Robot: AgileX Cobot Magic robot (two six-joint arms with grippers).
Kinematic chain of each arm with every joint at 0, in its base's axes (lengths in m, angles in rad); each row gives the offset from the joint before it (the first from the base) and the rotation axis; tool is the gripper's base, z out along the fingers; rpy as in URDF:
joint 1: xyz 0 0 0.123 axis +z
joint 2: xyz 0 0 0 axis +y
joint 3: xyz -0.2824 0 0.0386 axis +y
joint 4: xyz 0.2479 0 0.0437 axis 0.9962 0 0.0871
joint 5: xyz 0 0 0 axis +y
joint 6: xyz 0.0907 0 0.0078 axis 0.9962 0 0.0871
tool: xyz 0 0 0 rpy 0 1.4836 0
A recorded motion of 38 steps. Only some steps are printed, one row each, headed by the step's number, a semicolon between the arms.
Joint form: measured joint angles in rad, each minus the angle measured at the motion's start. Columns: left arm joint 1, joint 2, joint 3, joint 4, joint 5, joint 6; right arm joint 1, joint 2, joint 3, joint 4, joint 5, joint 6.
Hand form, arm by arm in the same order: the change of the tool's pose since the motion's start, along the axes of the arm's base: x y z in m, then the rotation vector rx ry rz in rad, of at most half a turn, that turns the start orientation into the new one. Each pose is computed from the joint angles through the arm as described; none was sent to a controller.
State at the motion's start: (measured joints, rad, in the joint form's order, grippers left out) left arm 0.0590 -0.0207 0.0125 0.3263 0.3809 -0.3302; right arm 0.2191 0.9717 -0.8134 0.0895 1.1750 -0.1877
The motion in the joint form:
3: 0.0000 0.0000 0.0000 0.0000 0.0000 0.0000; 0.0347 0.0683 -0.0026 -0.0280 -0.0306 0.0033
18: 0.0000 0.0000 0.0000 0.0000 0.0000 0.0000; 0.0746 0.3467 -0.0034 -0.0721 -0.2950 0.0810
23: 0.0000 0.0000 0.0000 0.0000 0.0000 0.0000; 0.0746 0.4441 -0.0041 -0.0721 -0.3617 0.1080
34: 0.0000 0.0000 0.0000 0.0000 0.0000 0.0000; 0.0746 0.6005 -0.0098 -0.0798 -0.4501 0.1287
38: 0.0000 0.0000 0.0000 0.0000 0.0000 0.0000; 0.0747 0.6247 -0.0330 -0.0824 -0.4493 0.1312
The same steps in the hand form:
3: 0.0000 0.0000 0.0000 0.0000 0.0000 0.0000; 0.0130 0.0064 -0.0096 -0.0346 0.0281 0.0322
18: 0.0000 0.0000 0.0000 0.0000 0.0000 0.0000; 0.0718 0.0271 -0.0585 -0.0606 0.0382 -0.0008
23: 0.0000 0.0000 0.0000 0.0000 0.0000 0.0000; 0.0872 0.0317 -0.0799 -0.0627 0.0700 -0.0270
34: 0.0000 0.0000 0.0000 0.0000 0.0000 0.0000; 0.1073 0.0372 -0.1170 -0.0836 0.1293 -0.0429
38: 0.0000 0.0000 0.0000 0.0000 0.0000 0.0000; 0.1136 0.0389 -0.1183 -0.0856 0.1305 -0.0437

